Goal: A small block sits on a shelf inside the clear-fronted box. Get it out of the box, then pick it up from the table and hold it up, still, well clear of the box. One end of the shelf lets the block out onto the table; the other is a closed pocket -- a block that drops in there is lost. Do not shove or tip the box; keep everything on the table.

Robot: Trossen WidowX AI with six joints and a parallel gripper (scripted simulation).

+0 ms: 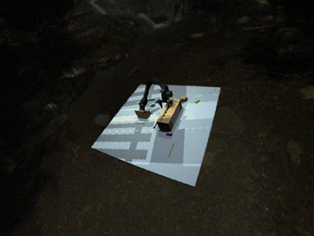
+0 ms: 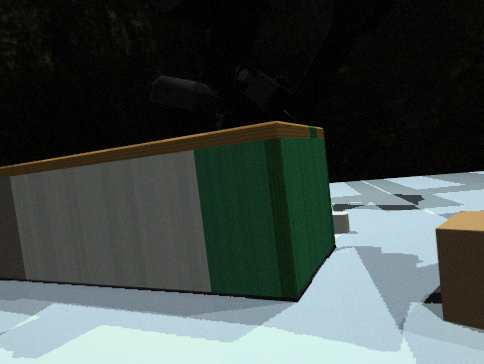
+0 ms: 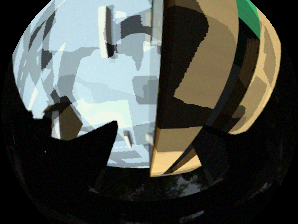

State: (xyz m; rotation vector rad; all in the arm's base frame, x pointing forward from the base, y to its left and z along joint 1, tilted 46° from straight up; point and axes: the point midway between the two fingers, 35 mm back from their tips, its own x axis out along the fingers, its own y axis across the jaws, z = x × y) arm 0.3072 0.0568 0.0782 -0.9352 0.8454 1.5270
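My gripper tip is 5 cm short of the tan block, 3 cm to the left of it and 1 cm above it. Also, from my gripper tip: green piece 29 cm to the left, 28 cm ahead, 9 cm below; then box 4 cm to the right, 4 cm ahead, 3 cm below; then purple piece 27 cm to the right, 17 cm ahead, 9 cm below.
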